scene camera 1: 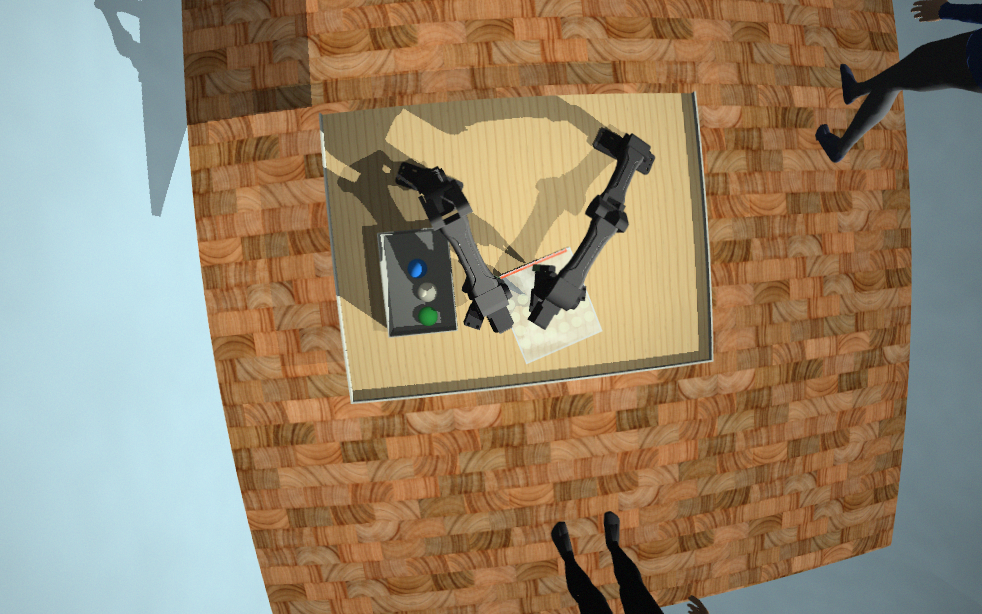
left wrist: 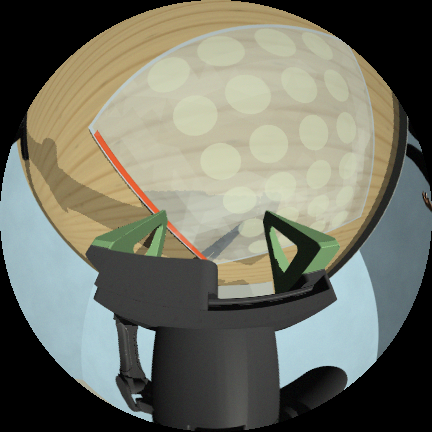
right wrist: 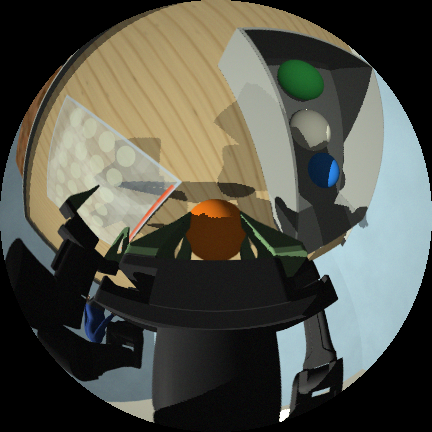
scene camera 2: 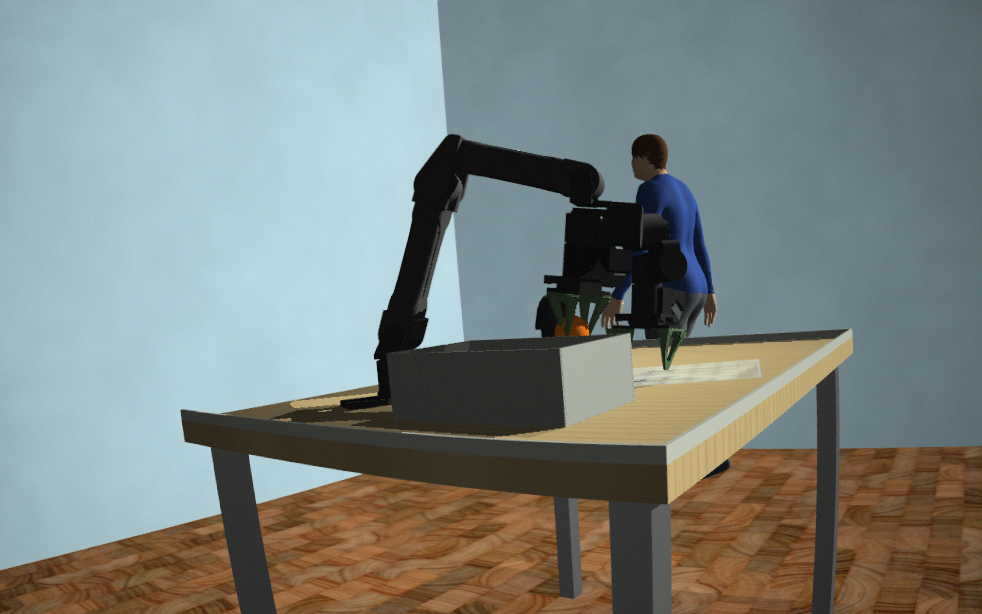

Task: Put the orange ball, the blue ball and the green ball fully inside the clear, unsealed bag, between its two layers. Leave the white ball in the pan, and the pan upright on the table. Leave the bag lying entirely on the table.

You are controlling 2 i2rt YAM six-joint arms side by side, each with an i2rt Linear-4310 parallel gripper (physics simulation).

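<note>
The clear bag point(scene camera 1: 561, 329) point(scene camera 2: 709, 371) point(left wrist: 225, 95) point(right wrist: 107, 142) lies flat on the table, an orange-red strip point(scene camera 1: 532, 264) point(left wrist: 125, 170) point(right wrist: 152, 210) along one edge. My left gripper point(scene camera 2: 643, 356) point(left wrist: 214, 215) point(right wrist: 111, 207) is open and empty, above the bag near that strip. My right gripper point(scene camera 2: 577, 330) point(right wrist: 215, 216) is shut on the orange ball point(scene camera 2: 570, 327) point(right wrist: 215, 240), above the table between bag and pan. The blue ball point(scene camera 1: 416, 268) point(right wrist: 324, 170), white ball point(scene camera 1: 426, 292) point(right wrist: 310, 130) and green ball point(scene camera 1: 428, 316) point(right wrist: 300, 80) are in the pan.
The grey, high-walled pan point(scene camera 1: 402, 249) point(scene camera 2: 477, 390) point(right wrist: 267, 125) stands upright, left of the bag in scene camera 1. The two grippers are close beside each other. The table has a low raised rim point(scene camera 1: 706, 238). A person point(scene camera 2: 673, 224) stands behind the table in scene camera 2.
</note>
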